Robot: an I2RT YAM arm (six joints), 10 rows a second.
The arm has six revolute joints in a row. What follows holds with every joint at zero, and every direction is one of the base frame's.
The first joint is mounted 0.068 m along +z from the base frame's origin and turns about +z.
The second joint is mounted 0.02 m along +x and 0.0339 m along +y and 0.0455 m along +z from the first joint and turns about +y.
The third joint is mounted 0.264 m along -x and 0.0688 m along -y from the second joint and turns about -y.
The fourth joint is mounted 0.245 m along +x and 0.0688 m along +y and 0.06 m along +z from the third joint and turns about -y.
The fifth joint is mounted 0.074 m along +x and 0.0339 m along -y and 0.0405 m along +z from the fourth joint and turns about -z.
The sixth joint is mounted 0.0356 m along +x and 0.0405 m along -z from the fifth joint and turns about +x.
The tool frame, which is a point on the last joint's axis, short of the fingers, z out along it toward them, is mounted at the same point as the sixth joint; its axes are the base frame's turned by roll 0, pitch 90 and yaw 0 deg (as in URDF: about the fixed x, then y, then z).
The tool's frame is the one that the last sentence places.
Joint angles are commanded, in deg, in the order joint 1, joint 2, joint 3, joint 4, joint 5, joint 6. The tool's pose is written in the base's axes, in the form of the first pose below.
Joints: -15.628 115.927 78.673 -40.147 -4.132 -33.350
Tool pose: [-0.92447 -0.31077 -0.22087 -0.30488 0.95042 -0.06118 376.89 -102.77 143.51]
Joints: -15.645 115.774 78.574 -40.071 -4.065 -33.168
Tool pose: [-0.92519 -0.30762 -0.22227 -0.30130 0.95147 -0.06267 376.57 -102.84 144.08]
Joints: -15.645 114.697 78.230 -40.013 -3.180 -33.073
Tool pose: [-0.92469 -0.30687 -0.22534 -0.29576 0.95170 -0.08238 374.74 -102.90 149.48]
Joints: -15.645 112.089 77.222 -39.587 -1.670 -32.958
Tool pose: [-0.92098 -0.30679 -0.24016 -0.28483 0.95075 -0.12225 370.02 -102.55 161.72]
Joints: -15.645 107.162 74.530 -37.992 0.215 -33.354
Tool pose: [-0.90772 -0.31675 -0.27517 -0.27320 0.94393 -0.18537 359.09 -100.70 180.77]
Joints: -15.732 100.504 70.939 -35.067 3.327 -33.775
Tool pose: [-0.88673 -0.32681 -0.32697 -0.23862 0.92934 -0.28177 343.80 -98.99 205.40]
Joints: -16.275 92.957 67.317 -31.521 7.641 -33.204
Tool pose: [-0.86485 -0.31293 -0.39256 -0.15135 0.90810 -0.39044 324.78 -99.75 233.41]
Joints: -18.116 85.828 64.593 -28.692 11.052 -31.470
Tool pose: [-0.84087 -0.26400 -0.47249 -0.01936 0.88709 -0.46119 302.99 -106.31 260.63]
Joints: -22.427 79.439 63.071 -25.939 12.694 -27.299
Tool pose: [-0.79249 -0.15696 -0.58935 0.17886 0.86402 -0.47062 278.03 -123.21 288.37]
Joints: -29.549 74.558 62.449 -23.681 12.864 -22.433
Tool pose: [-0.71368 -0.02306 -0.70010 0.39548 0.81166 -0.42989 248.39 -149.92 311.67]
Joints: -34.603 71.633 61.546 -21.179 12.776 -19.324
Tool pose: [-0.63789 0.04803 -0.76863 0.52808 0.75374 -0.39116 227.20 -166.32 323.79]
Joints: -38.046 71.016 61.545 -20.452 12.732 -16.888
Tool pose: [-0.59423 0.10522 -0.79738 0.60503 0.71169 -0.35697 215.58 -178.67 327.77]
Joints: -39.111 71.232 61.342 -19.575 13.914 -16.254
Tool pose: [-0.58327 0.12406 -0.80275 0.63697 0.68311 -0.35725 212.82 -184.06 327.09]
